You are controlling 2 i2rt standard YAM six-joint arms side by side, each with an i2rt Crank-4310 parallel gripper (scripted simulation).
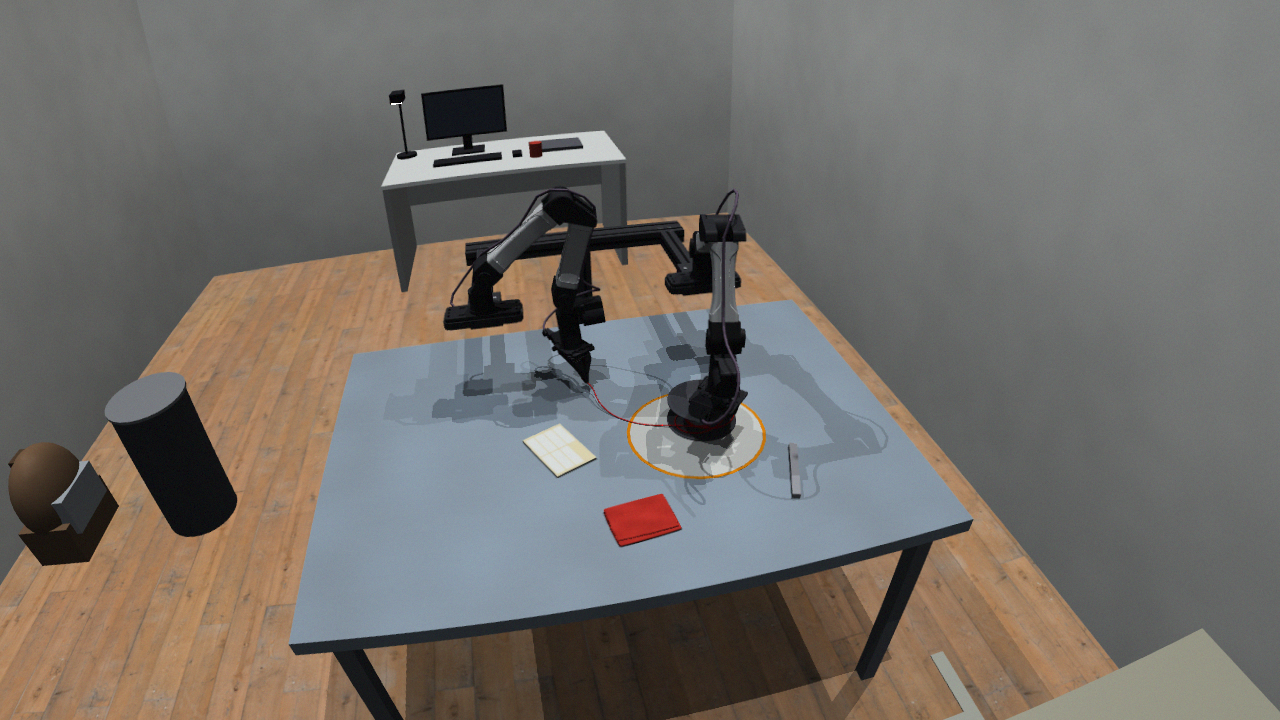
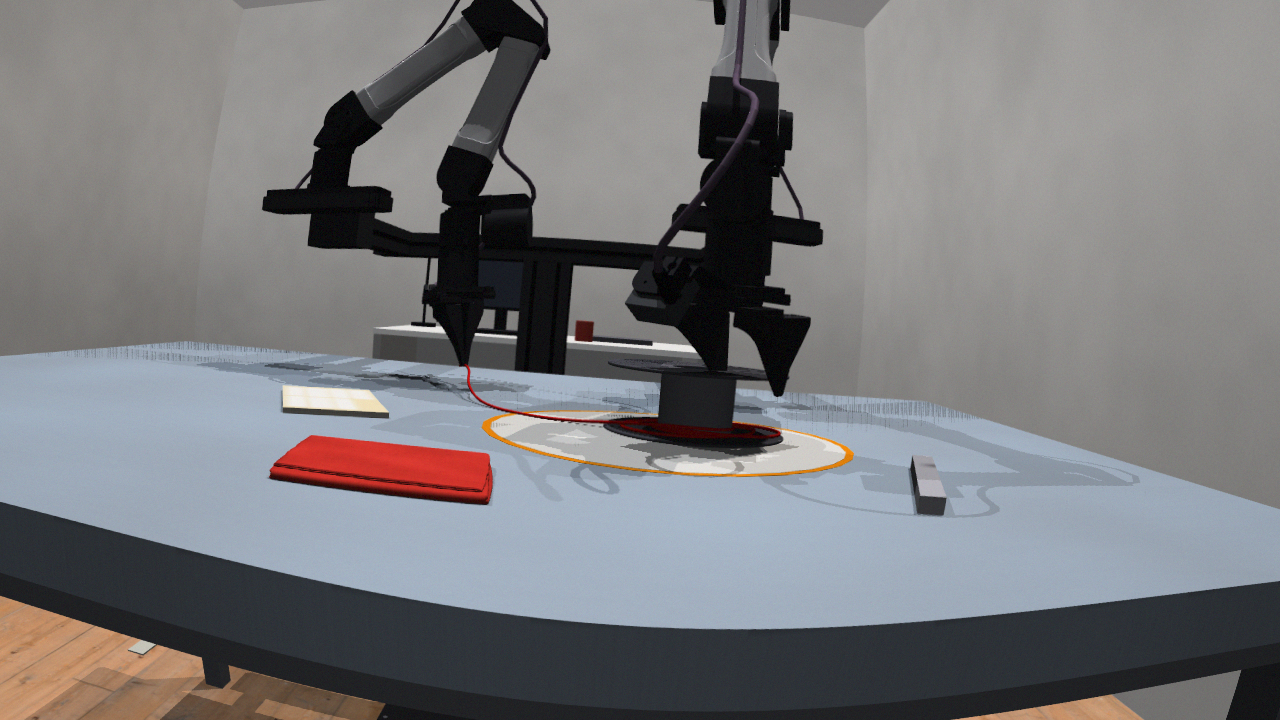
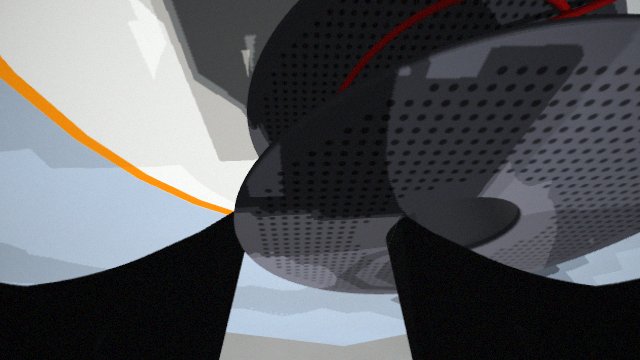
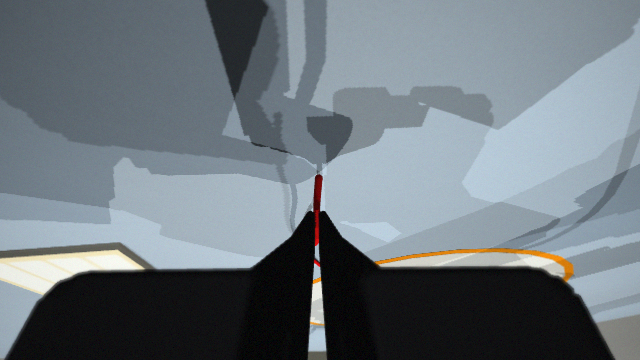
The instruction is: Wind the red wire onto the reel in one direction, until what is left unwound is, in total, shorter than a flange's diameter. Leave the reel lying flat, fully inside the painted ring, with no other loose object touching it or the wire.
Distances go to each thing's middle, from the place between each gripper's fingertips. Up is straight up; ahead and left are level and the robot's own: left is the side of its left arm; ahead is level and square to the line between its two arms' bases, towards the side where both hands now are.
My left hand (image 2: 749, 390) is 40 mm past the dark reel (image 2: 688, 399), 40 mm to the left of it and 20 mm above it. Also, from my left hand: orange painted ring (image 2: 485, 425) 70 mm to the right, 60 mm below; grey bar (image 2: 930, 497) 220 mm ahead, 100 mm to the left, 50 mm below; cream gridded tile (image 2: 299, 400) 30 mm behind, 420 mm to the right, 50 mm below.
Now: right hand (image 2: 463, 366) 260 mm to the right of the dark reel, 220 mm short of it and 10 mm above it. The rest, counted from my right hand: orange painted ring: 260 mm ahead, 230 mm to the left, 40 mm below; grey bar: 480 mm ahead, 400 mm to the left, 30 mm below; cream gridded tile: 220 mm ahead, 120 mm to the right, 40 mm below.
